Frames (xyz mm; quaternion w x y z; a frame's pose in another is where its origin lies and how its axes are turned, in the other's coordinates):
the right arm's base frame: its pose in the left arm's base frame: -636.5 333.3 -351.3 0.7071 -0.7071 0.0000 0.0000
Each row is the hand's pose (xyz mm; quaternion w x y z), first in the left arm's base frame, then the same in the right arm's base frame.
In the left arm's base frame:
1: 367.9 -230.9 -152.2 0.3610 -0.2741 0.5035 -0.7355
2: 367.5 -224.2 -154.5 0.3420 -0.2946 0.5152 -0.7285
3: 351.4 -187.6 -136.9 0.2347 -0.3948 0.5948 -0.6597
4: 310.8 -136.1 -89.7 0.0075 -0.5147 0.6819 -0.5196
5: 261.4 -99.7 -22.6 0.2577 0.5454 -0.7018 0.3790
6: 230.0 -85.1 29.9 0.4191 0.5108 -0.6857 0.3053
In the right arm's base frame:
1: 1004.4 -199.1 -564.2 0.4491 0.0614 0.8761 -0.1641
2: 1004.0 -196.8 -557.5 0.4502 0.0335 0.8795 -0.1508
3: 987.9 -214.4 -520.9 0.4451 -0.1132 0.8871 -0.0459
4: 947.3 -261.6 -469.4 0.3693 -0.3587 0.8496 0.1148
5: 897.9 -328.7 -433.0 0.2034 -0.5679 0.7642 0.2283
6: 866.5 -381.2 -418.4 0.0648 -0.6576 0.7008 0.2690

